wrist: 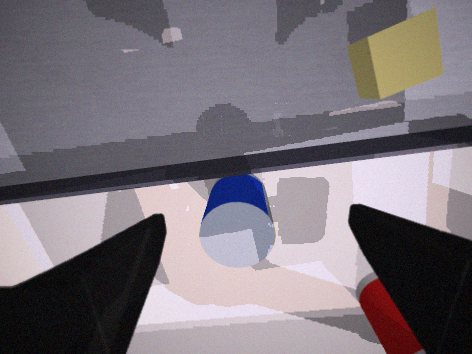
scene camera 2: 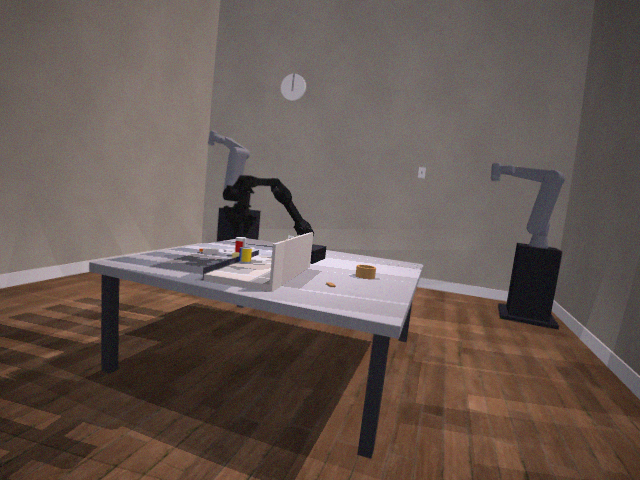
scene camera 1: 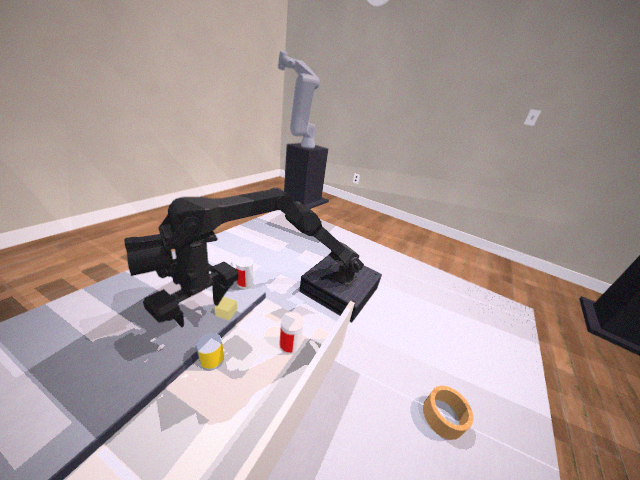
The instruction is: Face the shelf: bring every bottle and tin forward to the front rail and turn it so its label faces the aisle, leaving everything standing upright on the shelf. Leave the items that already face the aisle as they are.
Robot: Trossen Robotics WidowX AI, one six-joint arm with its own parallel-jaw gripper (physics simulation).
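Seen in the pictures: gripper, between the fingertips: (wrist: 256, 217) (scene camera 2: 239, 235) (scene camera 1: 199, 314); arm's base, origin of its link: (scene camera 1: 345, 277).
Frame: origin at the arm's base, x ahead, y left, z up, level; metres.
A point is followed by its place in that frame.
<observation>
A tin (scene camera 1: 210, 352) @(x 0.478, y -0.051, z 0.021 m) (scene camera 2: 246, 254) @(x 0.487, y -0.056, z -0.004 m) (wrist: 237, 227) @(x 0.467, y -0.083, z 0.022 m) stands upright on the pale shelf, close to the dark front rail (scene camera 1: 155, 394) @(x 0.594, y -0.083, z -0.039 m) (wrist: 120, 174) @(x 0.590, y -0.088, z -0.060 m). Its blue side faces the rail and its yellow side faces the back panel. A red-and-white bottle (scene camera 1: 290, 333) @(x 0.325, y 0.049, z 0.040 m) (wrist: 387, 315) @(x 0.325, y 0.016, z 0.000 m) stands nearer the panel; in the wrist view a finger partly hides it. A second red-and-white bottle (scene camera 1: 245, 273) @(x 0.239, y -0.251, z -0.004 m) (scene camera 2: 240, 244) @(x 0.248, y -0.260, z -0.008 m) stands upright beyond the rail's far end. My gripper (scene camera 1: 199, 312) @(x 0.459, y -0.120, z 0.073 m) (wrist: 256, 217) @(x 0.459, y -0.120, z 0.073 m) is wide open and empty, above the tin, which shows between the fingertips in the wrist view.
The upright back panel (scene camera 1: 305, 392) @(x 0.408, y 0.172, z 0.055 m) (scene camera 2: 292, 260) @(x 0.503, y 0.190, z 0.011 m) runs along the shelf. A yellow block (scene camera 1: 225, 308) @(x 0.357, y -0.189, z -0.036 m) (wrist: 402, 57) @(x 0.349, y -0.203, z -0.036 m) lies outside the rail. An orange ring (scene camera 1: 432, 424) @(x 0.213, y 0.405, z -0.061 m) (scene camera 2: 366, 275) @(x 0.213, y 0.440, z -0.057 m) and a small orange piece (scene camera 2: 330, 284) @(x 0.479, y 0.364, z -0.066 m) lie on the table behind the panel.
</observation>
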